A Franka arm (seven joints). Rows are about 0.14 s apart.
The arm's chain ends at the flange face. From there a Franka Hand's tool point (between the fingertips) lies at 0.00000 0.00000 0.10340 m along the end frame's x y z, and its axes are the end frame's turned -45 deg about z.
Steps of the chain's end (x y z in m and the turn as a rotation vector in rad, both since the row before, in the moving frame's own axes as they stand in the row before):
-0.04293, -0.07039, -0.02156, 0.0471, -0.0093, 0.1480
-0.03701, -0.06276, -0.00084, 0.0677, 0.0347, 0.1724
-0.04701, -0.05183, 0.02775, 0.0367, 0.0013, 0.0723
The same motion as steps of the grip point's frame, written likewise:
0.02247, -0.08403, -0.02168, 0.0399, 0.0267, 0.1480
0.02586, -0.07230, -0.00114, 0.0233, 0.0724, 0.1724
0.00628, -0.07238, 0.02768, 0.0250, 0.0269, 0.0723

